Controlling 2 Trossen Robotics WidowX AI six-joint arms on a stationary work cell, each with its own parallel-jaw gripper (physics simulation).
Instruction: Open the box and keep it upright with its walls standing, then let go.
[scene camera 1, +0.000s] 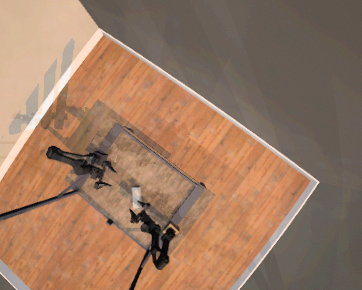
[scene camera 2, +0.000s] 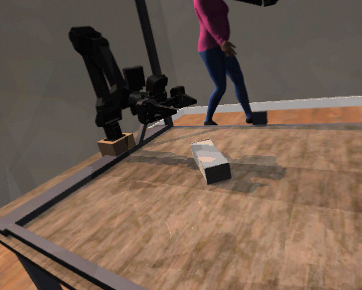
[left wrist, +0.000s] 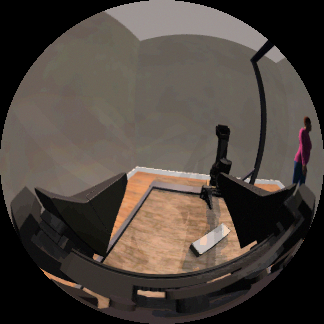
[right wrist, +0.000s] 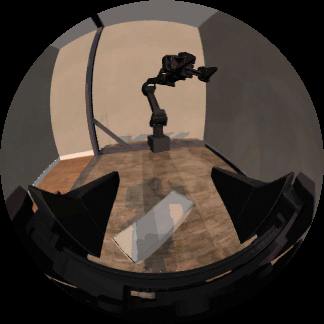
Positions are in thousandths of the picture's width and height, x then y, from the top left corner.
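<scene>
Through the left wrist view I see my left gripper (left wrist: 539, 548), open and holding nothing. Scene camera 2 shows me my right gripper (scene camera 2: 518, 367), which is open too and holds nothing, and it also shows a dark metal frame (scene camera 2: 70, 736). In the right wrist view there is an upright post (right wrist: 276, 215), and here I see my left gripper again (right wrist: 640, 193), as well as my right gripper (right wrist: 514, 539).
</scene>
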